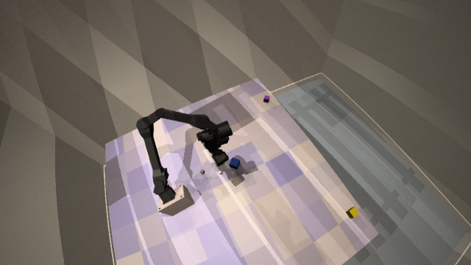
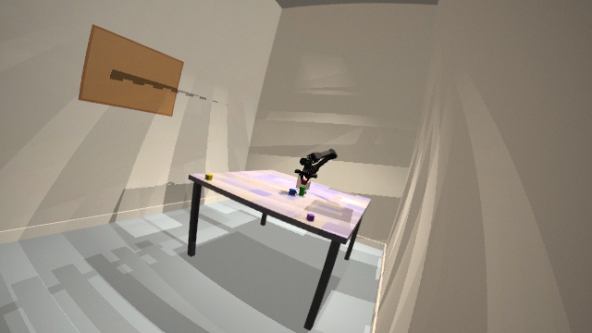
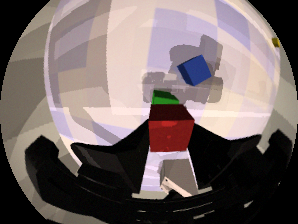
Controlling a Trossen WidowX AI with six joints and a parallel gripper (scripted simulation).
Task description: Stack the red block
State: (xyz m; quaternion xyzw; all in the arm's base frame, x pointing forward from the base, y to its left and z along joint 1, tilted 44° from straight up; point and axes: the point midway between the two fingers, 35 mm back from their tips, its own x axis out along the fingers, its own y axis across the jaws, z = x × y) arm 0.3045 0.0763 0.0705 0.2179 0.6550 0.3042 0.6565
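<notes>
Right now my gripper tip is 80 mm above the blue block, 70 mm short of it and 60 mm to the left of it. The rest, counted from my gripper tip: purple block 500 mm ahead, 250 mm to the left, 90 mm below; yellow block 630 mm to the right, 450 mm ahead, 80 mm below; red block 10 mm above.
</notes>
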